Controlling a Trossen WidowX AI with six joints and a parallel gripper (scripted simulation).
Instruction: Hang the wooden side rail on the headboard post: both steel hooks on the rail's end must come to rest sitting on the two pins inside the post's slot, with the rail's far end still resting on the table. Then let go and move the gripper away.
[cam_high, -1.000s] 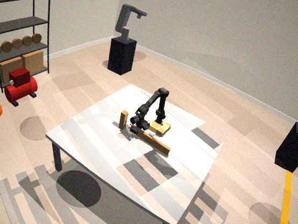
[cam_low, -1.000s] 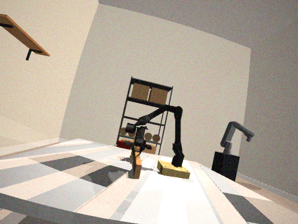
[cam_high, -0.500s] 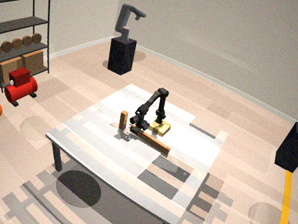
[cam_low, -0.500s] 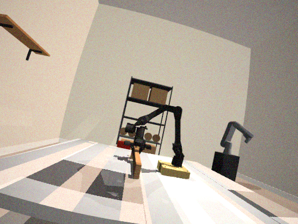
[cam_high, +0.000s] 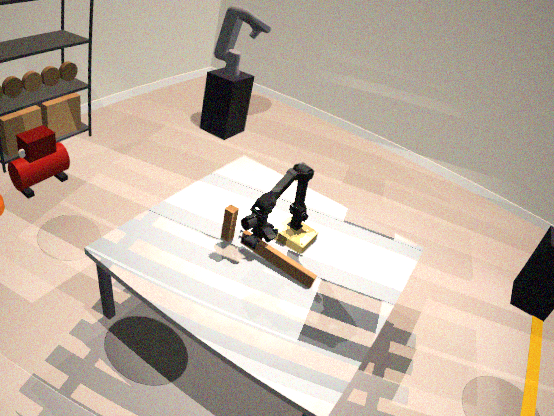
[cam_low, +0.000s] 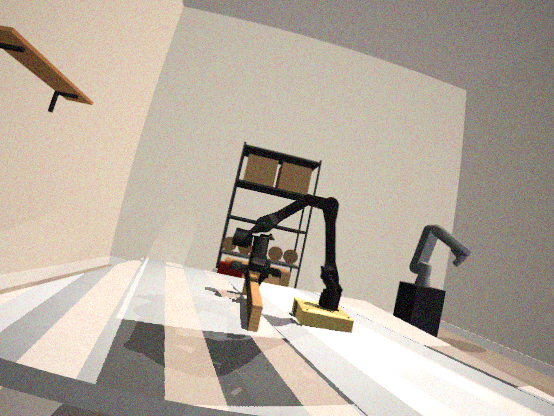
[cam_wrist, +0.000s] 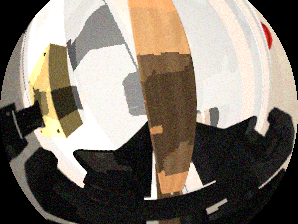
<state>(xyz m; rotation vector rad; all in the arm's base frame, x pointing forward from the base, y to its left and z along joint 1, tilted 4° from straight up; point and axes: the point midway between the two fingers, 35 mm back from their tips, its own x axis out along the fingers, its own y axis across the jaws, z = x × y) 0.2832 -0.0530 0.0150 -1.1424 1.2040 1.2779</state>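
My gripper tip is now 16 cm to the left of the wooden headboard post and 4 cm below it.
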